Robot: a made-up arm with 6 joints.
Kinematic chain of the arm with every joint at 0, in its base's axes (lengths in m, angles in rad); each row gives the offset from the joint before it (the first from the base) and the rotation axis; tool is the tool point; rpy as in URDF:
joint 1: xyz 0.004 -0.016 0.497 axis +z
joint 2: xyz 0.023 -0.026 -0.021 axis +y
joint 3: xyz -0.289 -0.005 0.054 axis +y
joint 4: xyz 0.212 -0.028 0.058 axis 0.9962 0 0.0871
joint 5: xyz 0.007 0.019 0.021 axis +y
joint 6: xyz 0.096 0.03 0.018 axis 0.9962 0 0.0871
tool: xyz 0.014 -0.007 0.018 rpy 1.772 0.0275 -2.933
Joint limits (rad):
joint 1: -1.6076..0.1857
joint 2: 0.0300..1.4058
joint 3: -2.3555..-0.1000
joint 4: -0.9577..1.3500
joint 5: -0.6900..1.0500
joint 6: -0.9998..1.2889
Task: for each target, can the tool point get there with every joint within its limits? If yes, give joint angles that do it. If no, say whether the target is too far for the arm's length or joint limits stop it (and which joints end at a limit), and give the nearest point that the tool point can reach.
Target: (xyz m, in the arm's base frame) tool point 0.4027 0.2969 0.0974
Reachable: no: joint limits stop it (at a limit: joint 1, joint 2, joint 3, joint 6) | nearest point 0.2084 0.0421 0.4824 | short by 0.501 m
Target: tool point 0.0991 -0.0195 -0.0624
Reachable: no: joint limits stop it (at a limit: joint 1, joint 2, joint 3, joint 4, joint 6) | nearest point 0.1399 -0.0219 0.4490 | short by 0.513 m
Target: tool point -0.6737 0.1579 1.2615
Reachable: no: too far | nearest point -0.4011 0.0879 0.9558 | short by 0.416 m
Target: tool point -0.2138 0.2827 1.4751
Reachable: no: too far | nearest point -0.1225 0.1575 1.0832 | short by 0.421 m
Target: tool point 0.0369 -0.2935 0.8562
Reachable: yes | joints -1.2257 1.0726 -0.9827 0.9622 0.0818 -0.3818
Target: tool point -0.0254 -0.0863 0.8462
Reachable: yes | joints -1.1419 0.3677 -0.6639 0.7896 0.0792 -0.0175
